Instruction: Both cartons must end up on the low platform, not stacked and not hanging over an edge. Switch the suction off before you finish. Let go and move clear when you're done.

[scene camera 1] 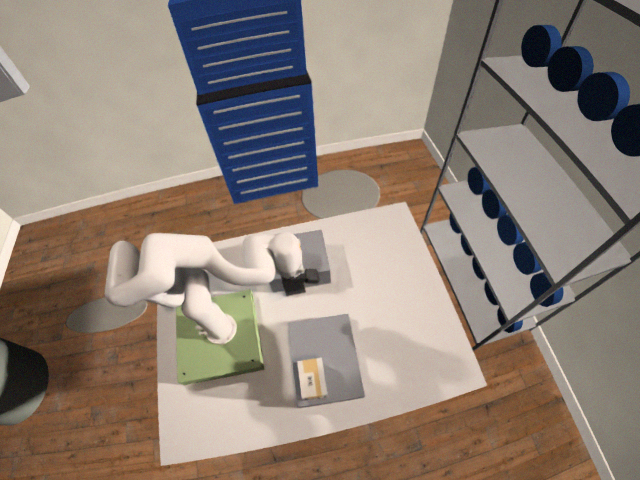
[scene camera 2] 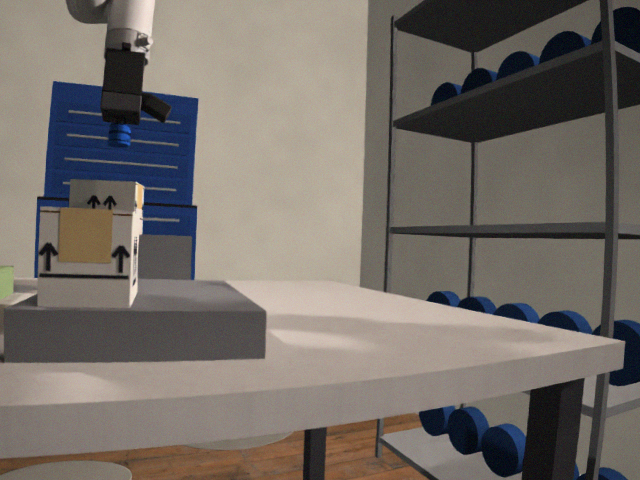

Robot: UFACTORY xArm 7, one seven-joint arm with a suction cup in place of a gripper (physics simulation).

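Frame: origin at the arm's base, x left, y back, z up, level; millimetres.
Where they show: hand, tool point: (scene camera 2: 118, 145); arm's base, link origin: (scene camera 1: 220, 329).
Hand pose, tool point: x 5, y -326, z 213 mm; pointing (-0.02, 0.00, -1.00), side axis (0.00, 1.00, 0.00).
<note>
Each offset is from my tool point to the top centre of the thing. Level surfaces: height alone.
One white carton with a tan label @(dx -275, dy +9, dz -126 mm) (scene camera 1: 311, 378) (scene camera 2: 85, 286) stands upright on the low grey platform @(dx -199, dy -49, dz -219 mm) (scene camera 1: 336, 335) (scene camera 2: 206, 335), near its front left corner. The other carton @(dx +197, dy +22, dz -43 mm) (scene camera 2: 103, 192) stands farther back on the taller grey block @(dx +225, dy -26, dz -147 mm) (scene camera 1: 318, 258) (scene camera 2: 168, 258); in scene camera 1 the arm hides nearly all of it, and in scene camera 2 the front carton hides its lower part. My gripper (scene camera 2: 119, 138), a blue suction cup under a black body, is open and holds no carton. It hangs above the back carton, with a visible gap below the cup.
The arm stands on a green base plate (scene camera 1: 191, 356) (scene camera 2: 5, 281) left of the low platform. A white table @(dz -267 mm) (scene camera 1: 413, 335) (scene camera 2: 413, 330) carries these things. A blue cabinet (scene camera 1: 263, 134) (scene camera 2: 170, 134) stands behind, and a shelf rack with blue rolls stands at the right.
</note>
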